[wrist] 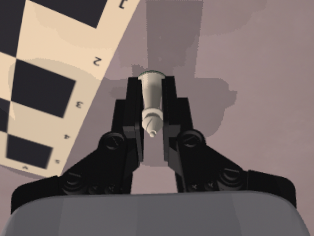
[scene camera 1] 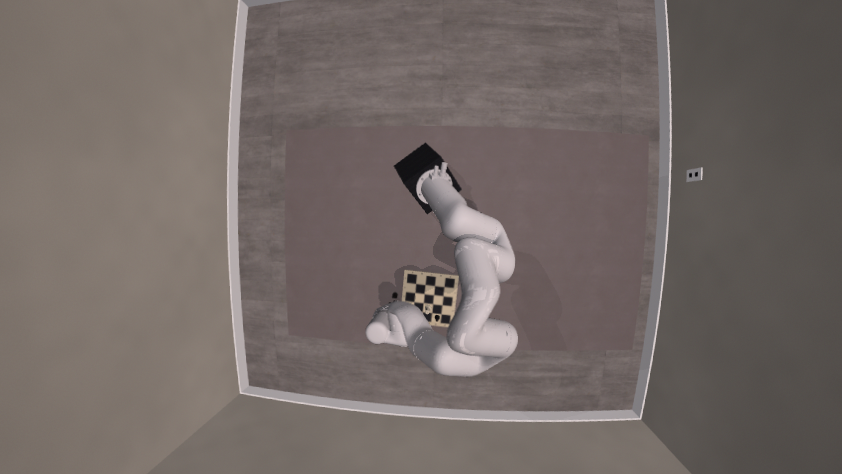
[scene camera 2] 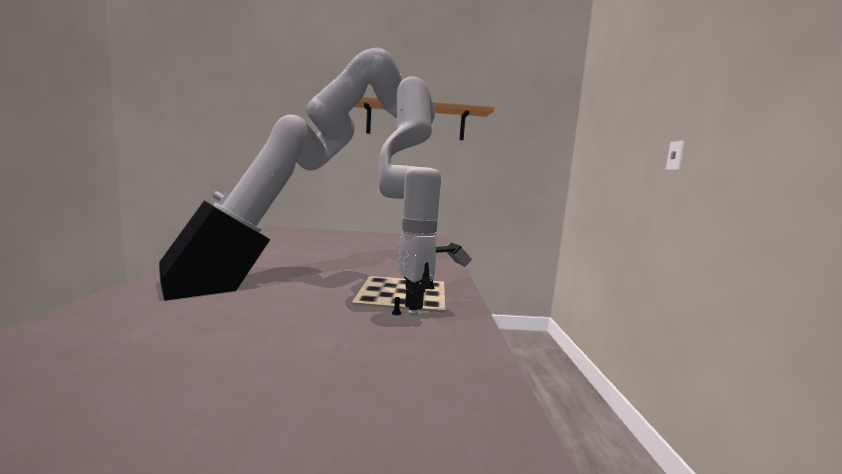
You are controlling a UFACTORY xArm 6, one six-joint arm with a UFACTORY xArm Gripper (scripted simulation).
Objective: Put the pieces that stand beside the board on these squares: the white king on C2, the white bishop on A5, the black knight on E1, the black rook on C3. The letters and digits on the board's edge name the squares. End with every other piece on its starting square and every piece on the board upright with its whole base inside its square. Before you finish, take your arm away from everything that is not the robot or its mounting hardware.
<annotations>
A chessboard shows in the wrist view (60, 60), in scene camera 1 and in scene camera 2. The same spot on the chessboard: (scene camera 1: 439, 291) is (scene camera 2: 391, 285).
</annotations>
